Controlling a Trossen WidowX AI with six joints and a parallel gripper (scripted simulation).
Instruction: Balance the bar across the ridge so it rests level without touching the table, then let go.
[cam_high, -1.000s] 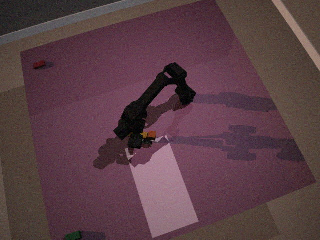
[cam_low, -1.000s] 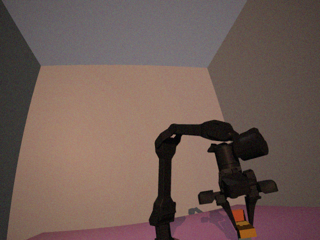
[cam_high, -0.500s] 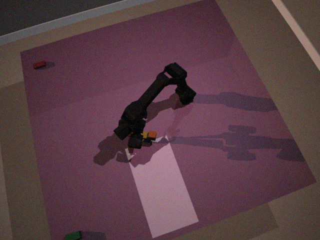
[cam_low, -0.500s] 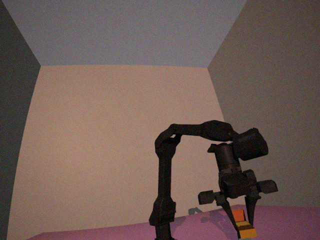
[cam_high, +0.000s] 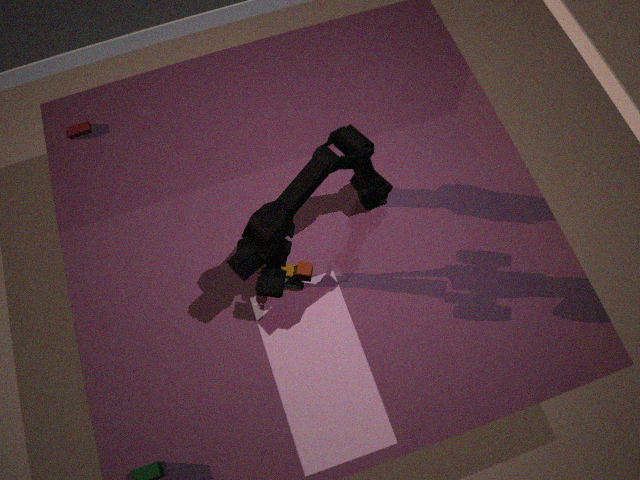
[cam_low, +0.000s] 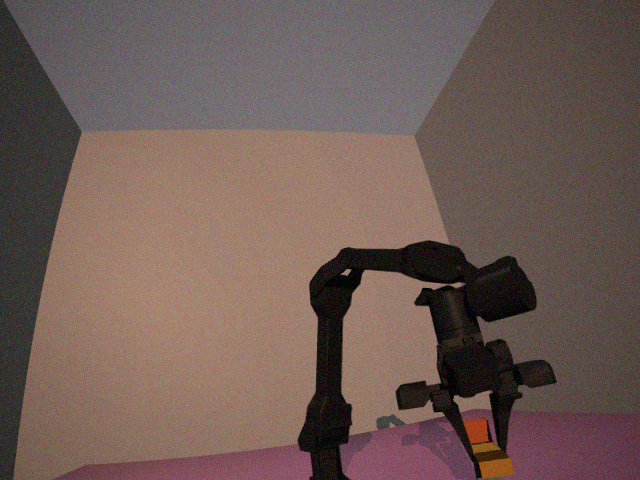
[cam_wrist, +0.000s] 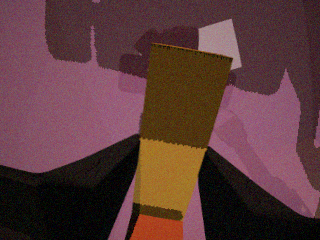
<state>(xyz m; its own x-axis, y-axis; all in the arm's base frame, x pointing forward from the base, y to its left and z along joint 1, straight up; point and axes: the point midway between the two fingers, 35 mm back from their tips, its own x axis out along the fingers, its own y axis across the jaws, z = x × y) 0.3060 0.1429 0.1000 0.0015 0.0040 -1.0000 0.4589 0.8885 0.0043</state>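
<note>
Right now my gripper tip is 4 cm past the bar, 2 cm to the right of it and 1 cm below it. The rest, counted from my gripper tip: green block 43 cm ahead, 36 cm to the left, 5 cm below; red block 43 cm ahead, 64 cm to the right, 6 cm below.
</note>
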